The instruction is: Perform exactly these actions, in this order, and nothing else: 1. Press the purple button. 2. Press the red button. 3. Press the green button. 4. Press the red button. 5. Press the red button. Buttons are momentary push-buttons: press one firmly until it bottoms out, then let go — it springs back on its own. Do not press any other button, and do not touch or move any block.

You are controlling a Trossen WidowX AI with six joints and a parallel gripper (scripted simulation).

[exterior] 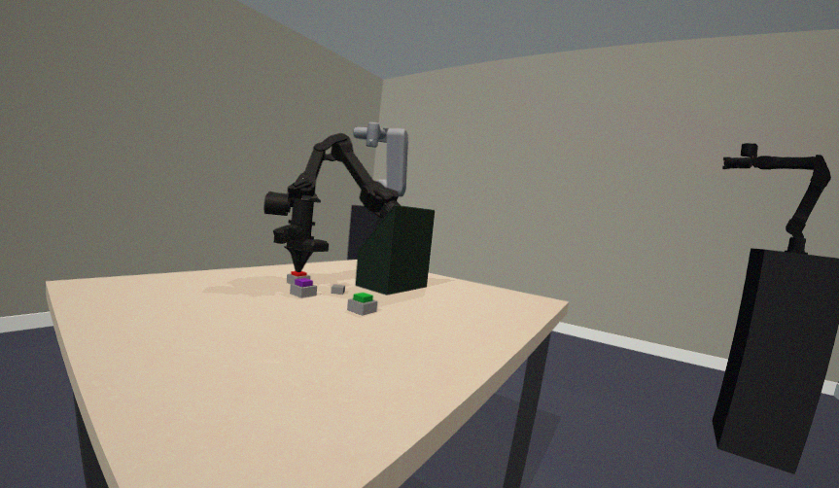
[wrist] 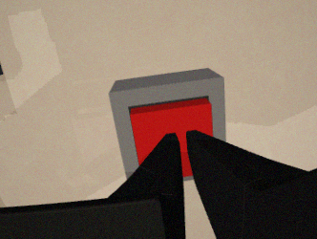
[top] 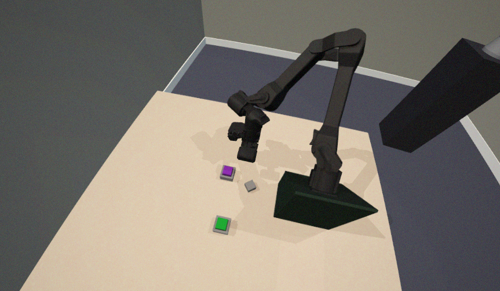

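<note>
Now: the red button 10 mm below my gripper tip. The rest, counted from my gripper tip: green button: 290 mm to the left; purple button: 50 mm ahead, 110 mm to the left; small grey block: 40 mm behind, 130 mm to the left, 20 mm below.
</note>
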